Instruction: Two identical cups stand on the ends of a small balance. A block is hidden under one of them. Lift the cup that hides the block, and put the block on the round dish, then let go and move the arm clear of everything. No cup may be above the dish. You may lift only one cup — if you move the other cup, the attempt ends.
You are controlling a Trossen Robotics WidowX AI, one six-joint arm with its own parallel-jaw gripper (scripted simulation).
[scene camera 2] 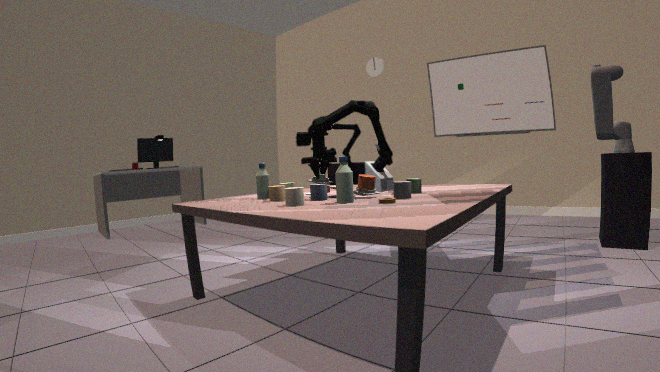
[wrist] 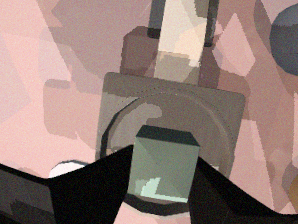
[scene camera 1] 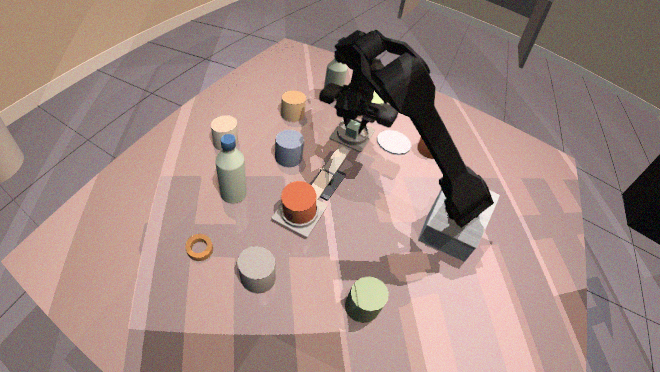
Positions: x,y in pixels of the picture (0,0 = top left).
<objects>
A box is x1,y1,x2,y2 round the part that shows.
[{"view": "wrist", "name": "my gripper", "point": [162,157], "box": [0,145,297,223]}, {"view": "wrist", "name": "pale green block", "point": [163,163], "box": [128,124,200,201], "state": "held by my gripper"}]
</objects>
